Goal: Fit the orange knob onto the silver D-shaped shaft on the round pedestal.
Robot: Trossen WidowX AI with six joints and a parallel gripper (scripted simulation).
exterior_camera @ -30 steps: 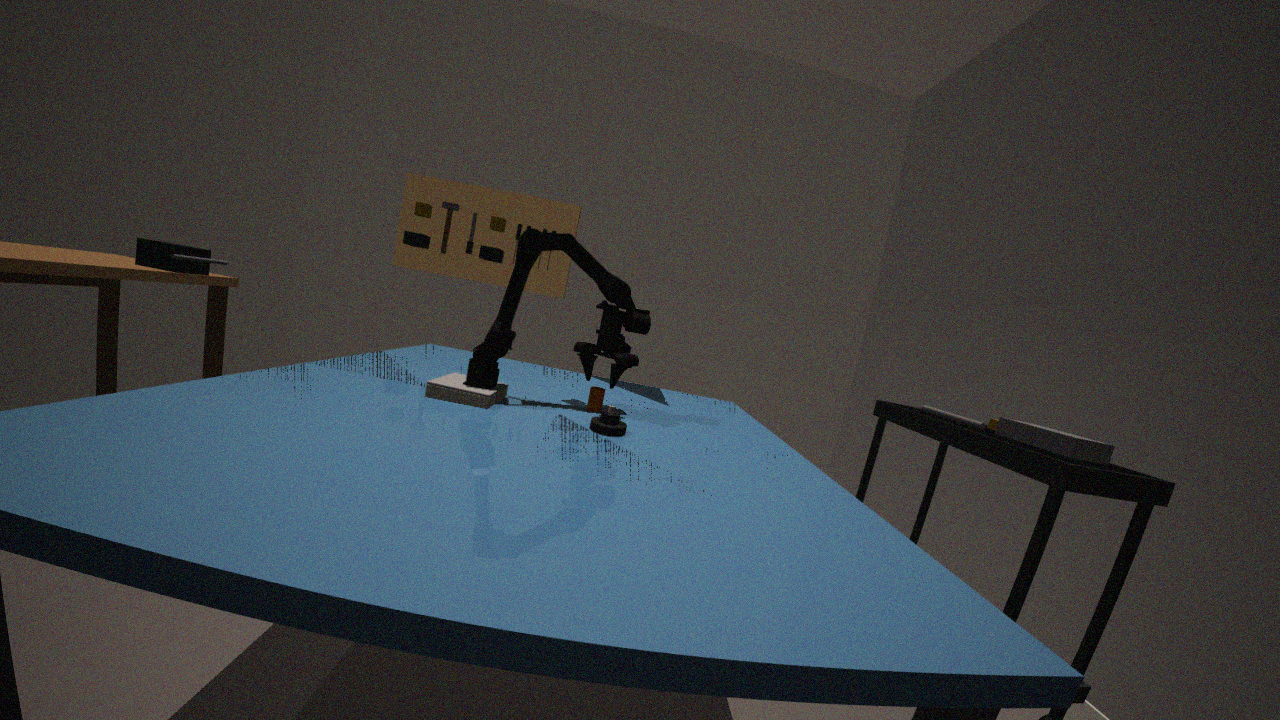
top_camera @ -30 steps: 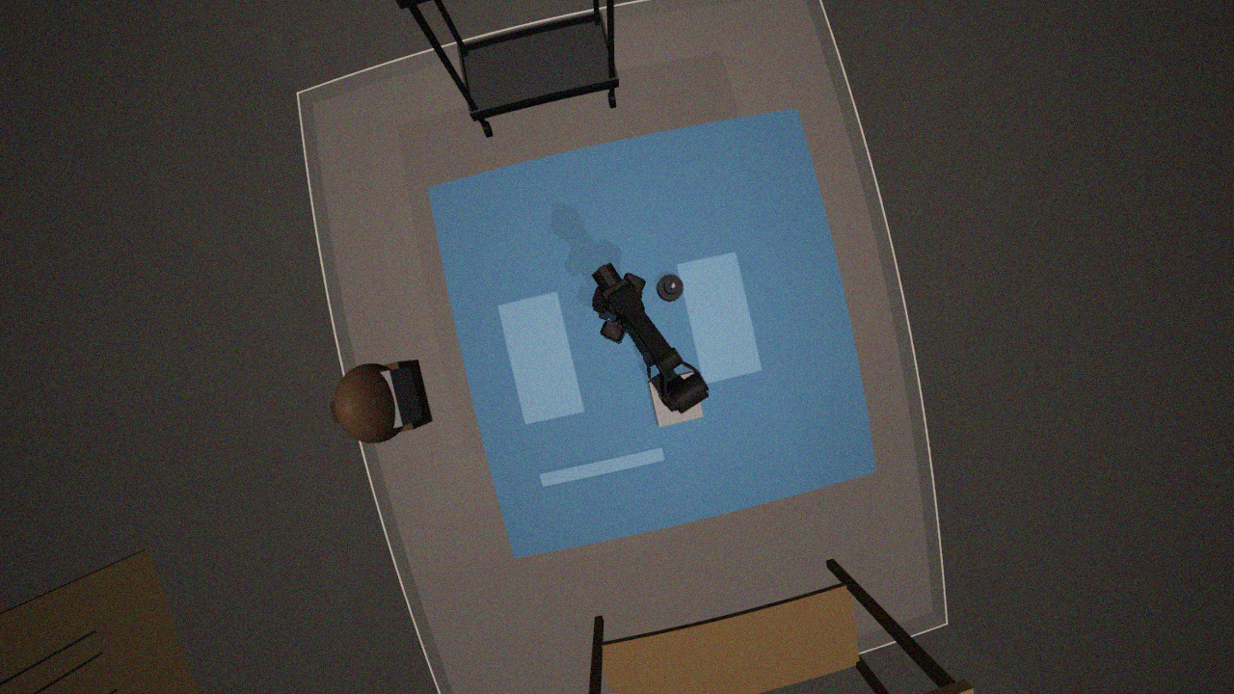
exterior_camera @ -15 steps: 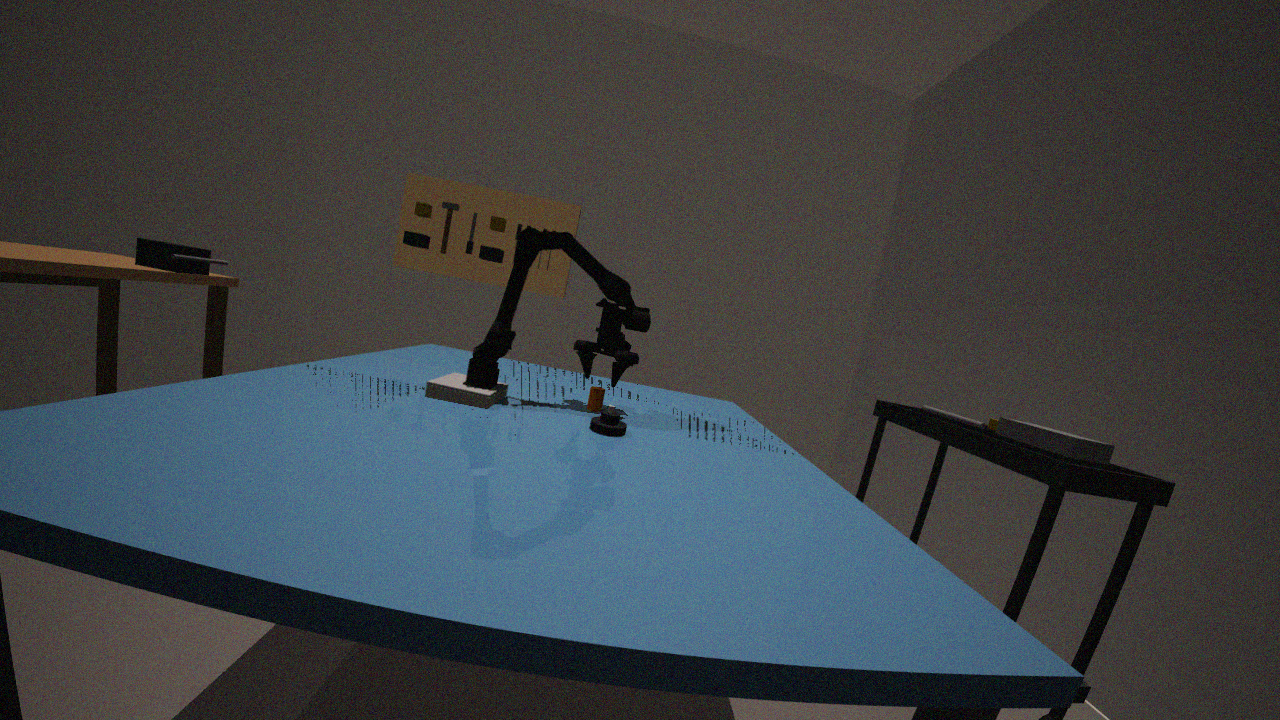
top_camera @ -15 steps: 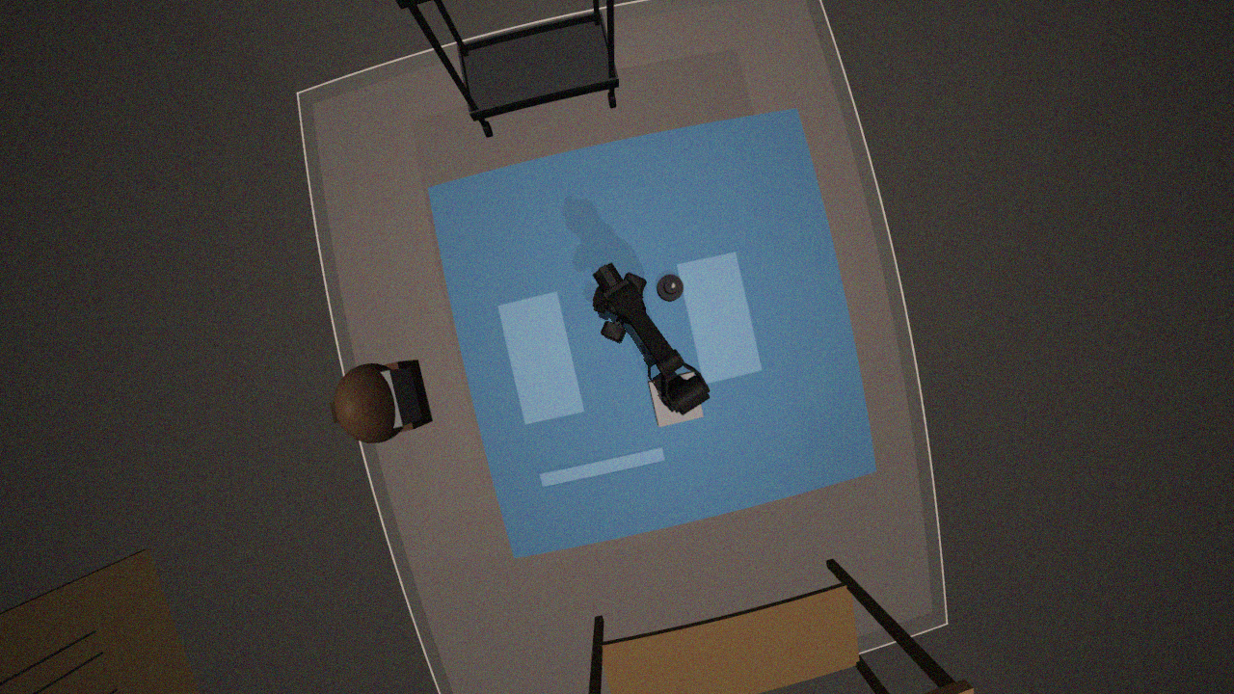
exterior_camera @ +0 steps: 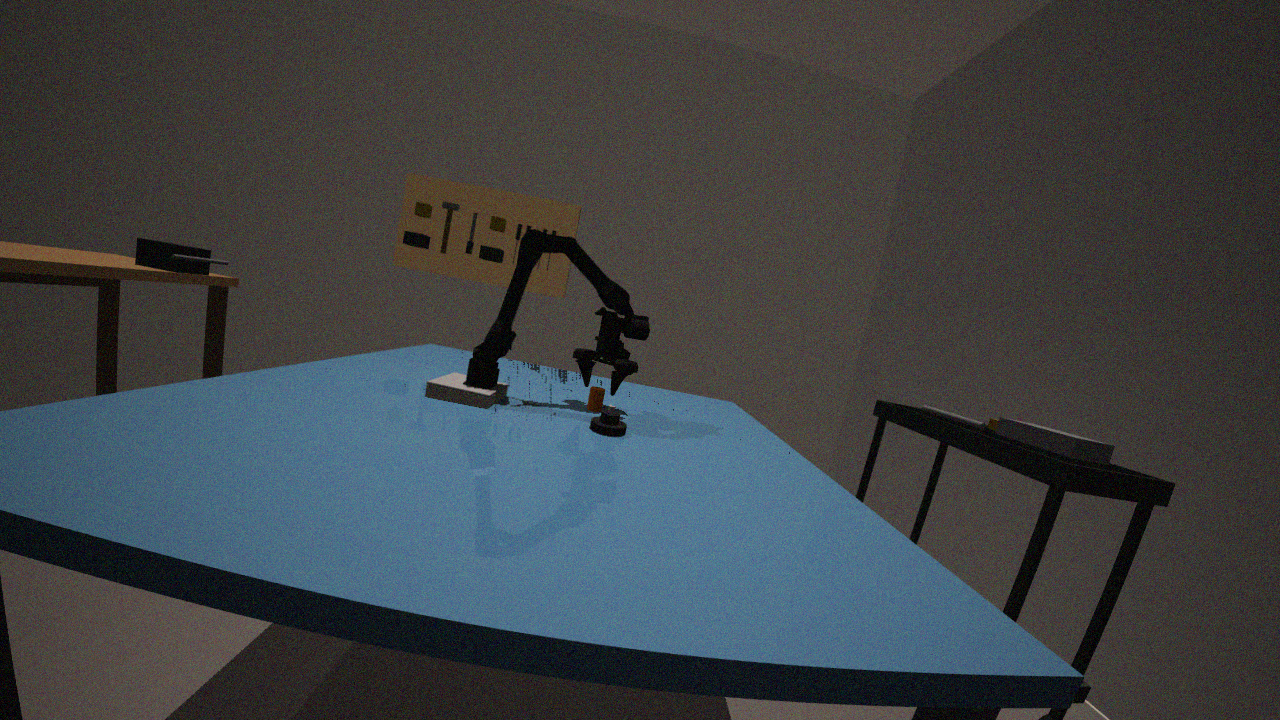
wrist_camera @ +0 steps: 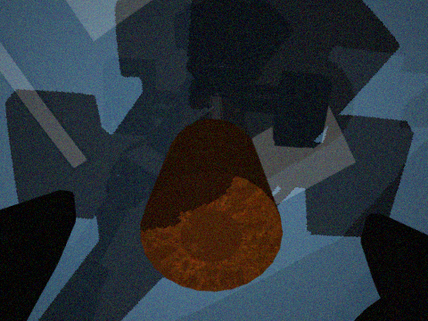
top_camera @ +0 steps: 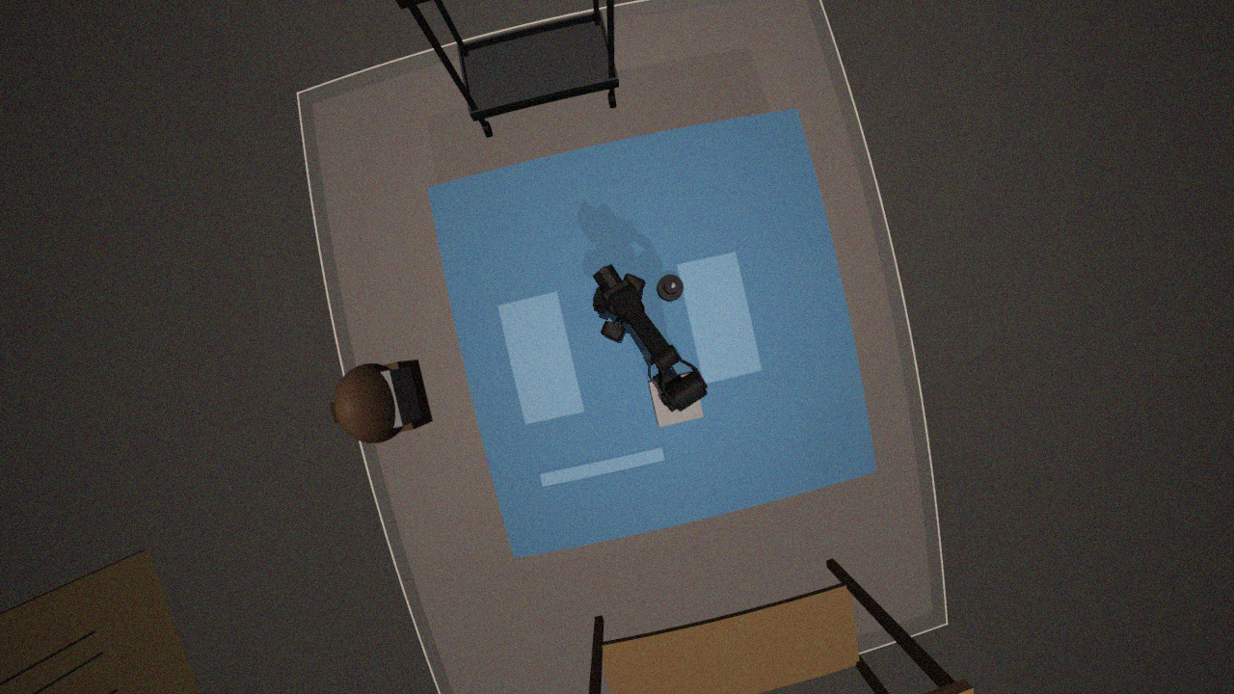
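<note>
My gripper tip is 10 mm above the orange knob. Also, from my gripper tip: round dark pedestal 170 mm to the right, 30 mm ahead, 20 mm below.
</note>
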